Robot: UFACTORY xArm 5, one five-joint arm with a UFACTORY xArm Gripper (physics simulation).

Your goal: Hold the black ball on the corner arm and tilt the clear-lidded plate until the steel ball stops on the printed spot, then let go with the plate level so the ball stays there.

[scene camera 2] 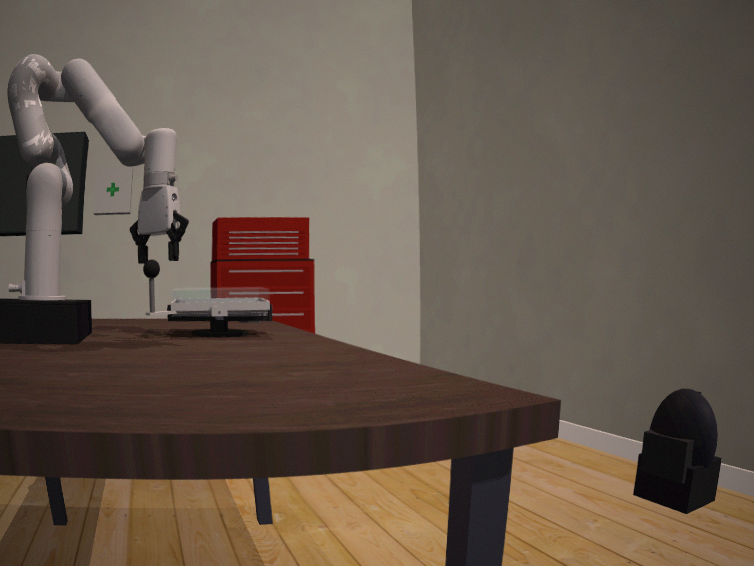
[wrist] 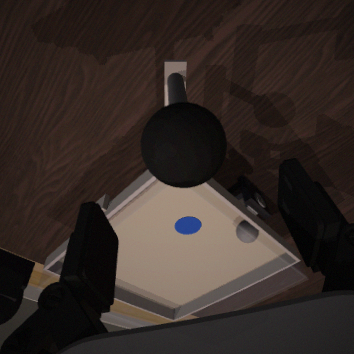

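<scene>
The black ball (scene camera 2: 151, 268) (wrist: 183, 145) stands on a thin upright post (scene camera 2: 152, 296) at the end of the corner arm (wrist: 175, 67). My gripper (scene camera 2: 158, 254) (wrist: 191, 201) is open and empty, its fingertips slightly above the black ball, one to each side in the scene view. The clear-lidded plate (scene camera 2: 243, 305) (wrist: 150, 250) looks about level on its stand. The printed blue spot (wrist: 188, 225) is uncovered. The steel ball (wrist: 247, 232) lies to its right in the wrist view, near the upper right wall. Neither spot nor steel ball can be made out in the scene view.
The plate's black stand (scene camera 2: 219, 325) rests on the dark wooden table (scene camera 2: 274, 389). The arm's black base block (scene camera 2: 42, 321) is left of it. A red tool chest (scene camera 2: 261, 238) stands behind. A black object (scene camera 2: 685, 426) is at the far right, beyond the table's corner.
</scene>
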